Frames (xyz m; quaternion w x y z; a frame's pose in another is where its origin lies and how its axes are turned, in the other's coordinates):
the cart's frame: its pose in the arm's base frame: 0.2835 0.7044 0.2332 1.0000 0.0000 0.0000 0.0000
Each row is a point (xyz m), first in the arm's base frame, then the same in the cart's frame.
Working: the arm's base frame: its pose in the cart's frame: -0.2835 -0.7044 -0.2332 1.0000 0.0000 0.0000 0.0000

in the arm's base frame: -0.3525 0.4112 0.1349
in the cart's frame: -0.6360 -0.2932 -0.0983
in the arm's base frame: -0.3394 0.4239 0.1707
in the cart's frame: -0.6229 -0.2805 -0.0625
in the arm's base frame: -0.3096 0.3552 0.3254
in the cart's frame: -0.5931 -0.3492 0.0922
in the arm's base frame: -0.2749 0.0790 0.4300
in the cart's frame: -0.5584 -0.6254 0.1968
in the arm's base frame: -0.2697 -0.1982 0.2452
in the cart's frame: -0.5532 -0.9026 0.0120
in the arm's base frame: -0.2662 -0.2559 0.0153
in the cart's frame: -0.5497 -0.9603 -0.2179
